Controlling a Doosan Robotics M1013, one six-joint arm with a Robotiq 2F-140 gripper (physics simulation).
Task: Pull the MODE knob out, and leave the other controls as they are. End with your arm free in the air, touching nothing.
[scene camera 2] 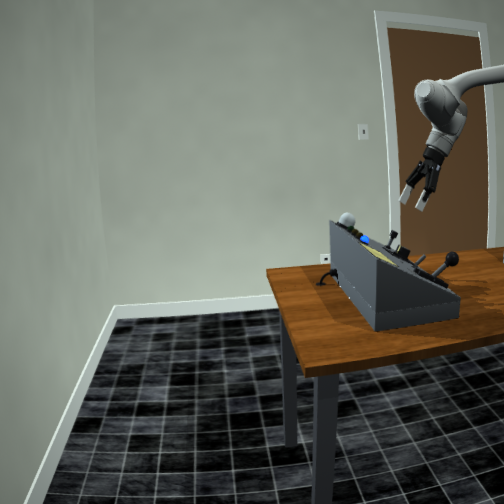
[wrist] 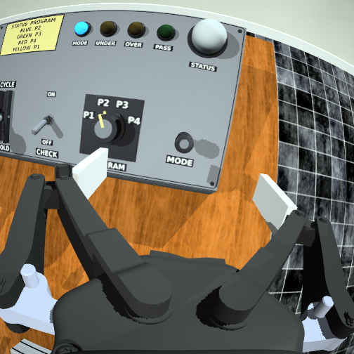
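Note:
The black MODE knob (scene camera 2: 393, 234) (wrist: 184, 142) is on the sloped grey control panel (scene camera 2: 352, 267) (wrist: 150, 70). In the scene view it stands out from the panel face on a thin stem. In the wrist view it is seen nearly end-on, above its MODE label, with its shadow to the right. My gripper (scene camera 2: 412, 201) (wrist: 182, 174) is wide open and empty. It is in the air above the panel, apart from the knob and touching nothing.
The PROGRAM knob (scene camera 2: 402, 251) (wrist: 105, 129), CHECK toggle (scene camera 2: 420, 260) (wrist: 42, 125), ball-topped lever (scene camera 2: 451, 258) and white STATUS dome (scene camera 2: 347, 219) (wrist: 209, 36) are on the panel. The MODE lamp (scene camera 2: 365, 239) (wrist: 82, 29) glows blue. The panel stands on a wooden table (scene camera 2: 320, 345).

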